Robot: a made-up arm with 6 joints.
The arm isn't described. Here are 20 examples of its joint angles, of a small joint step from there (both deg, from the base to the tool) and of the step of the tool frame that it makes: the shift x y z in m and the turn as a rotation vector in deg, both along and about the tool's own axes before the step.
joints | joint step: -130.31 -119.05 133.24 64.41 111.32 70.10 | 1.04 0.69 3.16 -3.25 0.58 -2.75
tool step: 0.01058 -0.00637 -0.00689 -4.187 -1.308 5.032
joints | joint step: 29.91 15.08 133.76 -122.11 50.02 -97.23 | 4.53 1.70 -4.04 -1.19 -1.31 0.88
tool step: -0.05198 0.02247 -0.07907 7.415 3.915 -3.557
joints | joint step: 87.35 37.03 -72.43 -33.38 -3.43 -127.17 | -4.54 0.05 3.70 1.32 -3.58 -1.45
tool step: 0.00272 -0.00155 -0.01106 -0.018 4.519 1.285
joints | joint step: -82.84 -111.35 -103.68 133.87 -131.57 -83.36 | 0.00 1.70 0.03 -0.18 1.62 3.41
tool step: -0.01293 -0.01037 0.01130 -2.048 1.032 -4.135
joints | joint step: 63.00 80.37 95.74 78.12 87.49 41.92 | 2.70 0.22 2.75 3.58 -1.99 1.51
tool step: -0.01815 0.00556 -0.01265 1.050 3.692 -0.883
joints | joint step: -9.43 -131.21 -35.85 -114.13 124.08 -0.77 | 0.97 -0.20 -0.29 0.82 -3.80 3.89
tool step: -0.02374 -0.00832 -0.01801 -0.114 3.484 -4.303
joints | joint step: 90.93 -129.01 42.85 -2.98 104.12 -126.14 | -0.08 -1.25 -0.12 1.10 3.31 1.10
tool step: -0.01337 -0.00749 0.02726 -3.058 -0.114 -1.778
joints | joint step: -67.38 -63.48 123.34 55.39 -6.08 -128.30 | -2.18 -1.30 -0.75 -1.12 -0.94 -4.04
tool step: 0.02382 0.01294 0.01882 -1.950 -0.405 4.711
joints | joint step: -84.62 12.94 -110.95 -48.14 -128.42 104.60 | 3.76 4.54 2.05 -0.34 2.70 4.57
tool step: -0.00252 -0.00798 -0.00287 0.036 0.546 -9.709
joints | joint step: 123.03 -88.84 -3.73 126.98 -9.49 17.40 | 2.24 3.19 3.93 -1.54 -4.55 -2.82
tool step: -0.00130 -0.00510 -0.10282 -1.871 11.331 1.724
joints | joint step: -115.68 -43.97 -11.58 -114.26 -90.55 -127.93 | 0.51 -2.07 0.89 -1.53 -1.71 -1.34
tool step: 0.00093 0.00795 0.00680 -1.248 -1.063 0.005
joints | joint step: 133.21 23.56 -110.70 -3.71 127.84 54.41 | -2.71 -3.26 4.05 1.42 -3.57 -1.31
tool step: -0.02556 0.01609 0.00180 1.378 1.679 5.758
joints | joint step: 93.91 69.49 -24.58 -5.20 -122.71 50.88 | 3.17 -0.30 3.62 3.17 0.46 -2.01
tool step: 0.01009 -0.01005 0.00253 -2.138 -2.215 -0.772
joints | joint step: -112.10 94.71 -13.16 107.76 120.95 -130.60 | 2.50 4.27 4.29 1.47 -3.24 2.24
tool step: 0.04594 0.01084 -0.01880 2.680 -6.652 -0.200
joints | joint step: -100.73 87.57 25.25 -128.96 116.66 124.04 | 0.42 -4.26 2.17 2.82 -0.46 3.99
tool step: -0.04858 0.00124 0.01044 -0.381 6.044 -4.350
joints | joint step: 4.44 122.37 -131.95 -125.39 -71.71 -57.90 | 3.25 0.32 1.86 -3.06 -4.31 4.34
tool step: -0.01630 -0.00230 -0.05062 5.655 1.789 -4.457
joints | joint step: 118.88 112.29 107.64 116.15 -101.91 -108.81 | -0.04 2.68 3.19 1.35 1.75 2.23
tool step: 0.00572 0.00250 0.00969 0.478 -0.927 0.186
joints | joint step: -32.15 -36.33 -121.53 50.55 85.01 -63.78 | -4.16 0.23 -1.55 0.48 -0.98 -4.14
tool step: 0.02285 -0.00122 0.04906 -2.484 -3.851 3.945
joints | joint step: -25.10 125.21 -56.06 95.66 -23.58 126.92 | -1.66 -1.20 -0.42 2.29 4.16 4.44
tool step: -0.02072 -0.01054 0.01158 2.139 2.745 -2.180
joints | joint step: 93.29 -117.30 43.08 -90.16 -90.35 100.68 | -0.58 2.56 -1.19 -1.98 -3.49 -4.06
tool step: 0.01409 0.00455 -0.00826 -5.702 2.619 6.209
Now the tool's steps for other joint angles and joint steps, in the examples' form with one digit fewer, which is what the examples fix.
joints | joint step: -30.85 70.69 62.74 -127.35 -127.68 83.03 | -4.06 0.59 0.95 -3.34 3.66 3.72
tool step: -0.0126 0.0181 0.0045 8.12 1.55 0.77
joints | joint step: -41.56 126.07 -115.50 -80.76 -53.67 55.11 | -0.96 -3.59 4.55 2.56 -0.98 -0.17
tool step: -0.0068 0.0038 -0.0051 4.06 -1.94 -0.45
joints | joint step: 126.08 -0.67 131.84 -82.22 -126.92 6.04 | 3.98 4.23 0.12 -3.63 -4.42 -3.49
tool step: 0.0208 0.0560 -0.0637 6.89 4.91 9.54
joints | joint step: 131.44 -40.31 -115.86 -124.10 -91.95 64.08 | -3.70 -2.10 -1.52 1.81 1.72 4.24
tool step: -0.0149 -0.0005 -0.0113 -3.66 0.31 -3.57
